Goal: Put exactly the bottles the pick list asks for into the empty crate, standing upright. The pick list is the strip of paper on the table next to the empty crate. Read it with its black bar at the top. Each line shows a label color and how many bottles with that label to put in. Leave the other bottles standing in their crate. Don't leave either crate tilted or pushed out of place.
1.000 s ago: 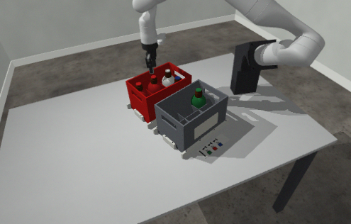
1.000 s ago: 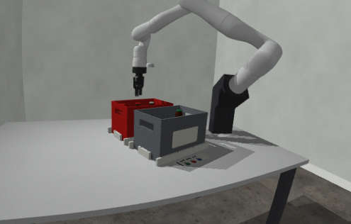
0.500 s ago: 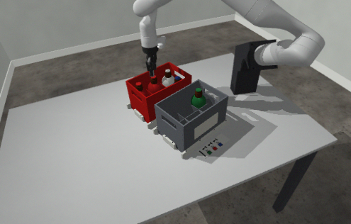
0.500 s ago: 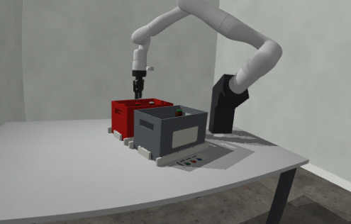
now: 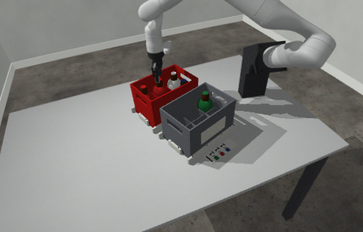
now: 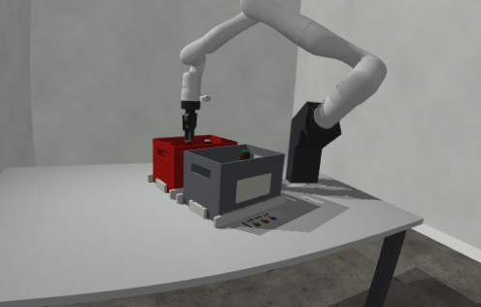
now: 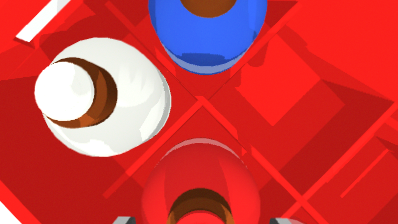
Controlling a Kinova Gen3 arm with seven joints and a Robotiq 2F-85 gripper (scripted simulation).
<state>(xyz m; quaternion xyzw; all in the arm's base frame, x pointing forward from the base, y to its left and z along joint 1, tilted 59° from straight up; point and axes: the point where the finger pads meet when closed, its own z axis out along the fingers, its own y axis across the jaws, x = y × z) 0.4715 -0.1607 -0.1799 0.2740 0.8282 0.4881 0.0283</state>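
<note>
Now: hand 100 mm above the red crate, 40 mm to the right of it and 10 mm past it. Also, from my hand: blue-label bottle 110 mm behind, 100 mm below, 60 mm to the left; white-label bottle 100 mm below, 80 mm behind, 30 mm to the right; green-label bottle 190 mm to the left, 160 mm behind, 100 mm below.
</note>
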